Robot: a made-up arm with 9 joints. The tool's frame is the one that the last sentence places.
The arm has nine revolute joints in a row. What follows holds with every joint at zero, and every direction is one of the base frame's.
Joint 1 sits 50.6 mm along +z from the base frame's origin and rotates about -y.
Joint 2 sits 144.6 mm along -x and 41.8 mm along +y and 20 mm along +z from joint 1 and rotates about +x.
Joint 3 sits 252.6 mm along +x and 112.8 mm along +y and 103 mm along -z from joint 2 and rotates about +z.
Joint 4 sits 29.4 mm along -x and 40.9 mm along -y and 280.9 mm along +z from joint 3 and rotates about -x.
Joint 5 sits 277.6 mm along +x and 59.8 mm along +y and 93.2 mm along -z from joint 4 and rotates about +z.
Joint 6 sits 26.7 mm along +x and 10.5 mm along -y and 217.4 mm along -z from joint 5 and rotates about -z.
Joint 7 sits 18.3 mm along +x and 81.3 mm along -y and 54.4 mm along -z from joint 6 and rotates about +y.
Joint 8 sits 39.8 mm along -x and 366.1 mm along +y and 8.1 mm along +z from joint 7 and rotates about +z.
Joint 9 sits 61.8 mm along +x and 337.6 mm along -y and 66.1 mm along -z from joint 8 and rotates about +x.
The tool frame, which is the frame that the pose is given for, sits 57.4 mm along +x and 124.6 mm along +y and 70.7 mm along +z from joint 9; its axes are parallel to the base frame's.
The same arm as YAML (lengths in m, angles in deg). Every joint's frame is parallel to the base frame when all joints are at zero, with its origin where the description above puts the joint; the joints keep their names.
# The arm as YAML. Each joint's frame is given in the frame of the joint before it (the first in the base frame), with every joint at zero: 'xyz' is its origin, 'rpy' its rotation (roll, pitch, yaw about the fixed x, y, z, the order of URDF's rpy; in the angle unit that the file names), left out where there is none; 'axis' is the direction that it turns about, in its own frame. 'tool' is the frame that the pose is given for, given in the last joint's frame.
units:
  length: m
  angle: deg
joints:
  - name: joint 1
    type: revolute
    origin:
      xyz: [0.0, 0.0, 0.0506]
    axis: "-y"
  - name: joint 2
    type: revolute
    origin:
      xyz: [-0.1446, 0.0418, 0.02]
    axis: "+x"
  - name: joint 3
    type: revolute
    origin:
      xyz: [0.2526, 0.1128, -0.103]
    axis: "+z"
  - name: joint 4
    type: revolute
    origin:
      xyz: [-0.0294, -0.0409, 0.2809]
    axis: "-x"
  - name: joint 5
    type: revolute
    origin:
      xyz: [0.2776, 0.0598, -0.0932]
    axis: "+z"
  - name: joint 6
    type: revolute
    origin:
      xyz: [0.0267, -0.0105, -0.2174]
    axis: "-z"
  - name: joint 7
    type: revolute
    origin:
      xyz: [0.0183, -0.0813, -0.0544]
    axis: "+y"
  - name: joint 8
    type: revolute
    origin:
      xyz: [-0.0398, 0.3661, 0.0081]
    axis: "+z"
  - name: joint 9
    type: revolute
    origin:
      xyz: [0.0618, -0.3376, -0.0661]
    axis: "+x"
tool:
  origin:
    xyz: [0.0574, 0.1246, 0.0707]

